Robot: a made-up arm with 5 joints.
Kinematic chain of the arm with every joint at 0, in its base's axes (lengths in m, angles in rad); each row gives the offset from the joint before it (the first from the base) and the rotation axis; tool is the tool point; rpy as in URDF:
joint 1: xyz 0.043 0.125 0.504 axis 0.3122 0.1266 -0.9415
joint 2: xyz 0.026 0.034 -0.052 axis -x
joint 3: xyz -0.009 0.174 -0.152 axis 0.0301 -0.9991 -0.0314
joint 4: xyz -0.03 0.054 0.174 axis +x
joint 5: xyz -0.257 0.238 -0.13 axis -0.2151 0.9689 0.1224
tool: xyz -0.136 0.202 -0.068 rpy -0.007 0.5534 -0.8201
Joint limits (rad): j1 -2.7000..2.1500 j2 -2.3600..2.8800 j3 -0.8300..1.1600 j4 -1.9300..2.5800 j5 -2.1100..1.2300
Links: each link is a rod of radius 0.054 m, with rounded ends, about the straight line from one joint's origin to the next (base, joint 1, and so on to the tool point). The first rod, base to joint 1, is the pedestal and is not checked.
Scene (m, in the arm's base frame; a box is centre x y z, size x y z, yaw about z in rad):
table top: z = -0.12
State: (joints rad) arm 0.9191 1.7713 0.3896 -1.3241 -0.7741
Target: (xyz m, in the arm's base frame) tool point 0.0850 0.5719 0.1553
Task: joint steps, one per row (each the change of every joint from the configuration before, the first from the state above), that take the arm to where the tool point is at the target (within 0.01 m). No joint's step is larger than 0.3 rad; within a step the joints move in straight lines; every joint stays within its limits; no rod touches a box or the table.
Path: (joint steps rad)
1: 0.1887 -0.2709 -0.0580 -0.0435 -0.1215
2: 0.1886 -0.2710 -0.0579 -0.0436 -0.1214
3: 0.1887 -0.2709 -0.0580 -0.0435 -0.1215
4: 0.1886 -0.2710 -0.0580 -0.0435 -0.1214
5: 0.1887 -0.2709 -0.0580 -0.0435 -0.1215

